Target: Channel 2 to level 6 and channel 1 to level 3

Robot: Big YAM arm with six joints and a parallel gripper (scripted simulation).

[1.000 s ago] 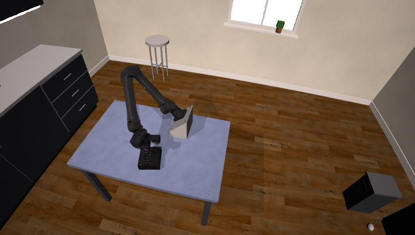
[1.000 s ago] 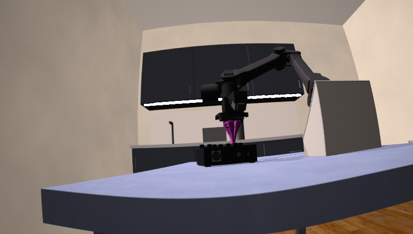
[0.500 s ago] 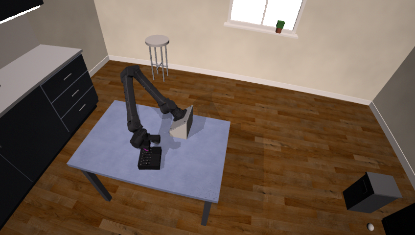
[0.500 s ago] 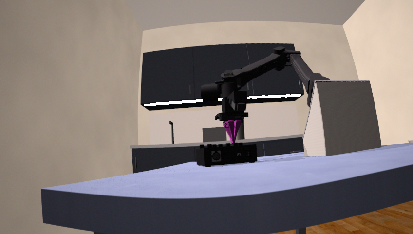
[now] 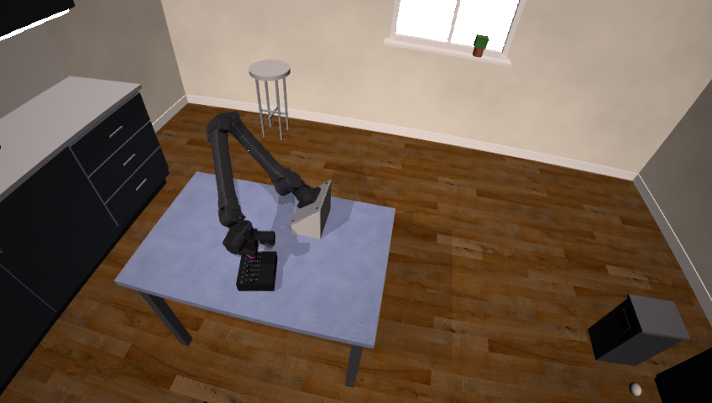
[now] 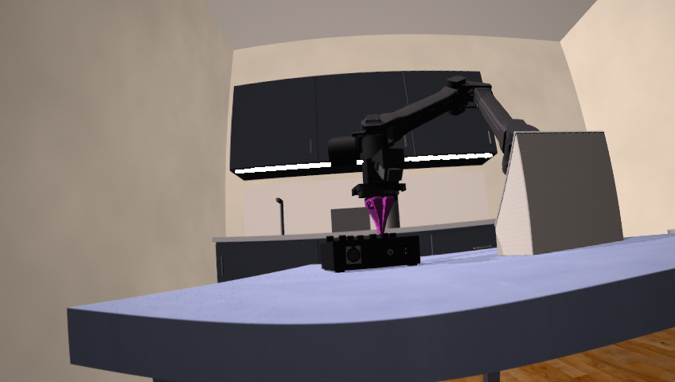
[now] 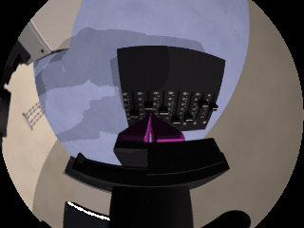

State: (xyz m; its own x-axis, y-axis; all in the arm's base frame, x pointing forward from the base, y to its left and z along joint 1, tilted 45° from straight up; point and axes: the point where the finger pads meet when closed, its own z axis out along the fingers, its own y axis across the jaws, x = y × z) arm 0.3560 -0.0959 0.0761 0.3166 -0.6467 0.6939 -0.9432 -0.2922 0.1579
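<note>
My gripper is now 20 mm past the fader, 10 mm to the left of it and 10 mm above it.
</note>
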